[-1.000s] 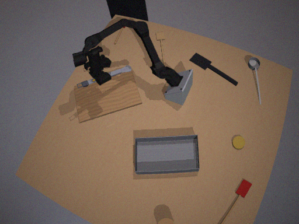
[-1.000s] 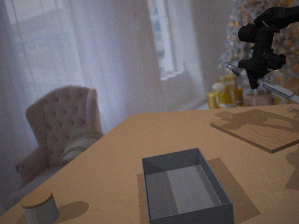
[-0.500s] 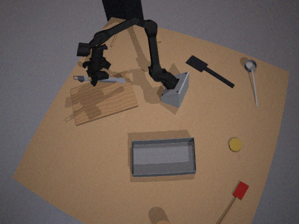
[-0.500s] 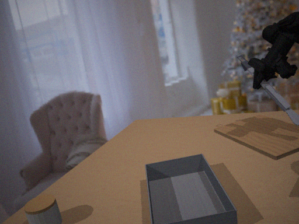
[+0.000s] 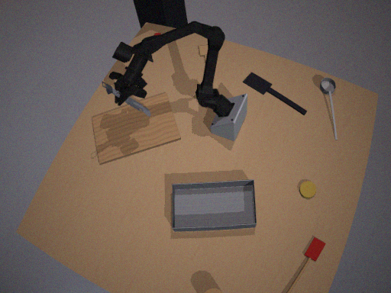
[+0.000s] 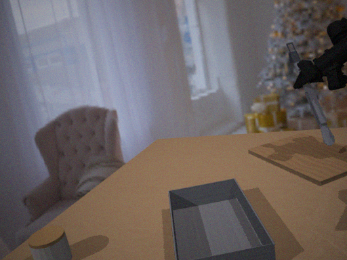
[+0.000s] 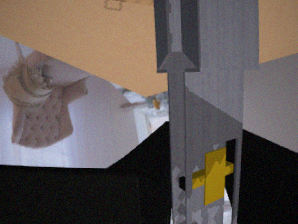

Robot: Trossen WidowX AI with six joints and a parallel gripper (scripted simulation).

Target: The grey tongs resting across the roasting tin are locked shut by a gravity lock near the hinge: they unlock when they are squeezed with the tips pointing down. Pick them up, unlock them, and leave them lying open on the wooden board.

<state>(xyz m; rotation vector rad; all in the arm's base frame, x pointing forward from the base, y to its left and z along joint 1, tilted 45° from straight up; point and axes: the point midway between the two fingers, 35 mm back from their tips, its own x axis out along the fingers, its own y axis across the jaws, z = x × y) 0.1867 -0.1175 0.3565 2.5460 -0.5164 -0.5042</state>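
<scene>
Now: gripper tip 3 cm past the yellow lock piece, 1 cm to the right of it and 2 cm below it. Round my gripper tip: black spatula 46 cm behind, 45 cm to the left, 22 cm below; wooden board 3 cm behind, 22 cm below; grey roasting tin 13 cm ahead, 47 cm to the left, 20 cm below.
</scene>
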